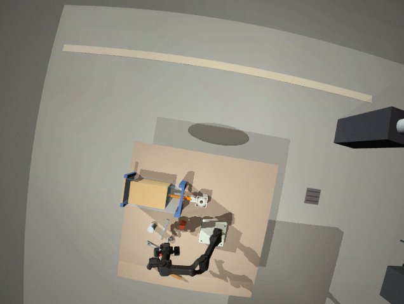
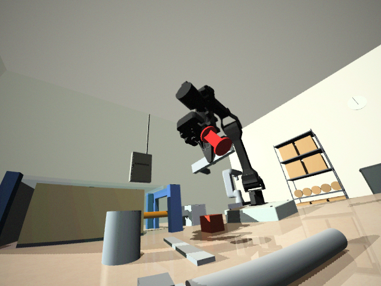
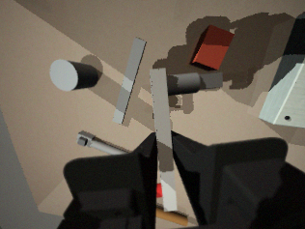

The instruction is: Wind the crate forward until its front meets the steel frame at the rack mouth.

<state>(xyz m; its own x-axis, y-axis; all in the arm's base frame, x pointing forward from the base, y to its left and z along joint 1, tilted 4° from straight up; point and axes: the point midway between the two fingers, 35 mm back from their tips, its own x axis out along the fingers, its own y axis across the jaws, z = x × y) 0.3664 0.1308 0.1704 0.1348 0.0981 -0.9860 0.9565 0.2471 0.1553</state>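
Now: the red knob 2 cm ahead of my gripper tip, 6 cm to the left of it and 2 cm above it. Also, from my gripper tip: winch crank handle 1 cm to the left, 1 cm above; blue frame 2 cm behind, 37 cm to the right, 6 cm below; flat bar 8 cm ahead, 3 cm to the right, 16 cm below.
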